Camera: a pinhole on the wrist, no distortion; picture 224 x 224 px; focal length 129.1 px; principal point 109.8 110.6 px. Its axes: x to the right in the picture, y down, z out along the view. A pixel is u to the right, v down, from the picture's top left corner.
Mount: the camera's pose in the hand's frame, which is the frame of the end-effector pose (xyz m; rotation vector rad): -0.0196 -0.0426 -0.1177 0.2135 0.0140 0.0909
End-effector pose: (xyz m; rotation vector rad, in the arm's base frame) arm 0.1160 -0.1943 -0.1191 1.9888 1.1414 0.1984
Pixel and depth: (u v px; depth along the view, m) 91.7 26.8 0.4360
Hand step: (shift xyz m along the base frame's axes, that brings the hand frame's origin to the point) -0.1737 -0.0704 -0.4488
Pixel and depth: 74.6 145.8 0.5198
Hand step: 0.0969 -0.3592 -0.2558
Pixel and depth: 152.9 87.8 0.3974
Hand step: 0.0812 0.0007 -0.3291
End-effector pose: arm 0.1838 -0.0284 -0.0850 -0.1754 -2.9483 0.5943
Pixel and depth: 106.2 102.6 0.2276
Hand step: -0.0053 -0.1371 -0.0539
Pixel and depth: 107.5 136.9 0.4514
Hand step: -0.0306 -0.1777 -0.2969
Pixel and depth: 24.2 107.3 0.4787
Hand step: 0.2503 -0.3454 -0.2798
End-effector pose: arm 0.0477 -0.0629 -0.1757 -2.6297 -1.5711 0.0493
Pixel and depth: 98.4 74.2 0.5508
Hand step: -0.3217 0.1315 -0.3607
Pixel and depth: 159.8 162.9 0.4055
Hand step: 0.0819 0.1100 -0.3139
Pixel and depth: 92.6 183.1 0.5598
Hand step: 0.0365 -0.1359 -0.5075
